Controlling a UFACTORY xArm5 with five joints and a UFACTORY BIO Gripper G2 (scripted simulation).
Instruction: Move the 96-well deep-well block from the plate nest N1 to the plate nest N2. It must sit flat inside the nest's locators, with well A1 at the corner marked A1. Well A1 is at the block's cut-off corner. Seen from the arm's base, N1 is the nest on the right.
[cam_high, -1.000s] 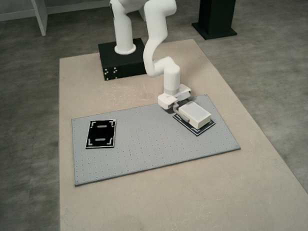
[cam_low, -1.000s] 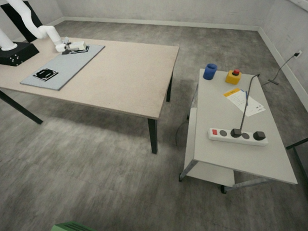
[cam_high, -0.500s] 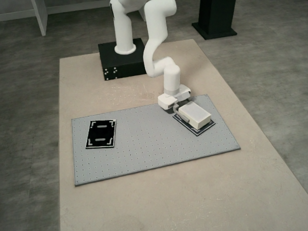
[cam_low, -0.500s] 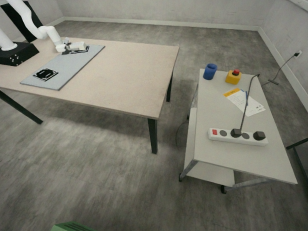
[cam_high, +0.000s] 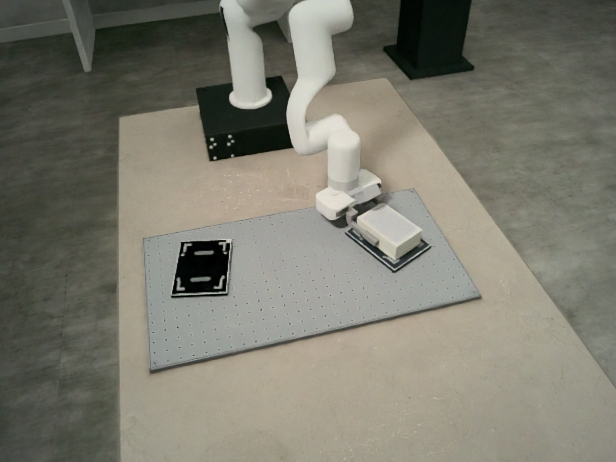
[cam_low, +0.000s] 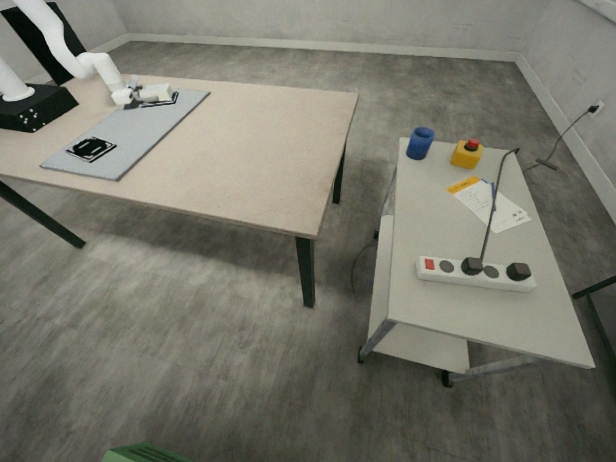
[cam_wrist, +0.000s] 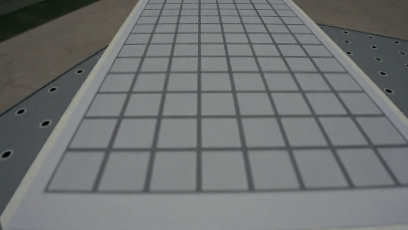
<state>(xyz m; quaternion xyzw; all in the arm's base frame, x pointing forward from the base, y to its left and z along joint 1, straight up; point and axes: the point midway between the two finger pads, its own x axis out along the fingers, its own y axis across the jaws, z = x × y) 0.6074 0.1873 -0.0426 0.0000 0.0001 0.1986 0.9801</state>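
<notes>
My hand is 1 cm short of the white 96-well deep-well block.
</notes>
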